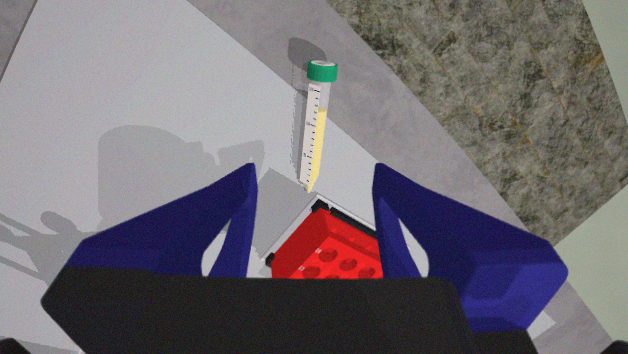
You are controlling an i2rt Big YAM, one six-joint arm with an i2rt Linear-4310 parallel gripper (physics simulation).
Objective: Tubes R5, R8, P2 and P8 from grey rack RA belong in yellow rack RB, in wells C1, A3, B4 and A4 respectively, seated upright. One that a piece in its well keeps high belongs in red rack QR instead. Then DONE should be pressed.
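Places are measured from the arm's base along level axes (x ahead, y left, z up), in centimetres.
Pixels of known places: gripper, fingertip midpoint: [314,176].
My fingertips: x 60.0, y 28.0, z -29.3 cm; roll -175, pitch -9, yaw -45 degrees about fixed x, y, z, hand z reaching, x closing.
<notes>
For each thing: its top centre in the pictures, then the offset to it from my fingertips. "spot": a spot on its surface instead. Level surfaces: height alone.
- red rack QR, middle of its top: [350,288] dz -9.8, dx -10.1, dy -17.4 cm
- pale frame with black corner pieces, surface spot: [353,223] spot: dz -14.0, dx -5.8, dy -14.7 cm
- light grey sheet, its level: dz -15.1 cm
- darker grey table top, its level: dz -15.4 cm
My gripper [314,176] is open and empty, with its blue fingers spread above the scene. A tube with a green cap and yellow contents [314,130] shows beyond the fingertips, outside any well. Its pointed tip is near the corner of the red rack and its cap points away from the rack. Whether it lies flat or is tilted is hard to tell, and its cap label is not readable. The red rack QR [301,246] shows in part between the fingers, with several round wells; the gripper body hides the rest. Racks RA and RB and DONE do not show.
The red rack sits in a pale frame with black corner pieces [353,223]. A light grey sheet [165,65] and the darker grey table top [425,130] lie around it. Mottled stone-like floor [480,100] shows past the table edge at the right. Arm shadows fall at left.
</notes>
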